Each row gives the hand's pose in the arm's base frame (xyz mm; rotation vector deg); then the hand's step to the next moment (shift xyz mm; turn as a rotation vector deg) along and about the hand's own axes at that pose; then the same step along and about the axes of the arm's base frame.
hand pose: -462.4 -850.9 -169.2 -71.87 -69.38 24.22
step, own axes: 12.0 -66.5 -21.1 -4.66 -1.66 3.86
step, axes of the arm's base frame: -0.4 -22.9 67.0 -5.64 -2.43 -1.27
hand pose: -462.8 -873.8 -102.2 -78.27 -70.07 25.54
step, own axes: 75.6 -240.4 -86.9 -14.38 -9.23 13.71
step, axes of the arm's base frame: 7.6 -36.5 263.9 -20.53 -7.60 -0.69
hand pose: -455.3 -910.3 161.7 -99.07 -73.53 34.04
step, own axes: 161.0 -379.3 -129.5 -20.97 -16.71 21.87
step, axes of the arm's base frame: -34.5 133.6 409.3 -33.07 -10.14 0.84
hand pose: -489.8 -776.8 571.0 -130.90 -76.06 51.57
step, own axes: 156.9 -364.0 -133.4 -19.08 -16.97 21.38
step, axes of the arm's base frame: -88.0 320.3 254.2 -32.23 -8.37 0.69
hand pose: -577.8 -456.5 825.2 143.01 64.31 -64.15
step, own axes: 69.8 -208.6 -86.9 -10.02 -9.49 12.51
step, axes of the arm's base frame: -68.0 223.2 38.7 -18.05 -4.56 -0.46
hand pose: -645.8 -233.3 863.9 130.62 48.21 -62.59
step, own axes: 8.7 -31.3 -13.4 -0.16 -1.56 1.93
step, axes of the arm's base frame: -10.6 33.3 -4.0 -2.17 -0.19 -1.20
